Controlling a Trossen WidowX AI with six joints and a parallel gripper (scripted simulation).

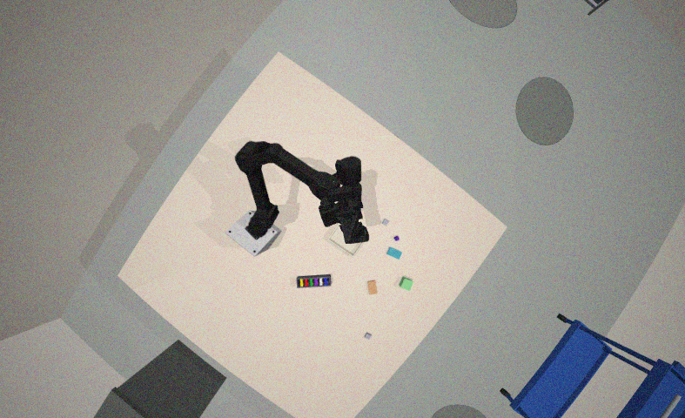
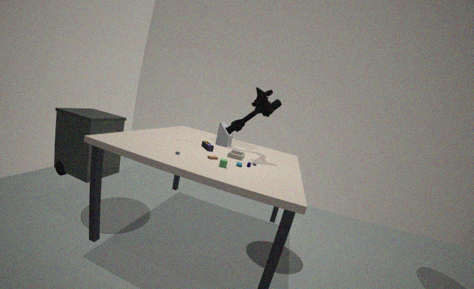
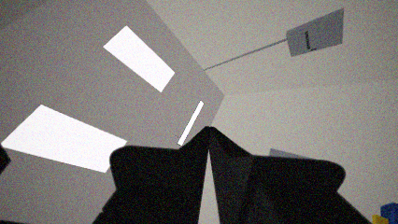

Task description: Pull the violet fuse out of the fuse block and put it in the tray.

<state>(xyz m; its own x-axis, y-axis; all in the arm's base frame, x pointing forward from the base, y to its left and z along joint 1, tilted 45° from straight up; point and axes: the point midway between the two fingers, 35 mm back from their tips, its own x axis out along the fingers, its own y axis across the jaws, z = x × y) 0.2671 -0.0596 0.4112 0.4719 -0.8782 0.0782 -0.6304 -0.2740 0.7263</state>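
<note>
Right now the violet fuse is 60 mm ahead of my gripper tip, 240 mm to the right of it and 480 mm below it. Round my gripper tip: white fuse 70 mm ahead, 230 mm to the right, 480 mm below; pale tray 30 mm ahead, 20 mm to the right, 510 mm below; blue fuse 90 mm ahead, 220 mm to the right, 480 mm below.
</note>
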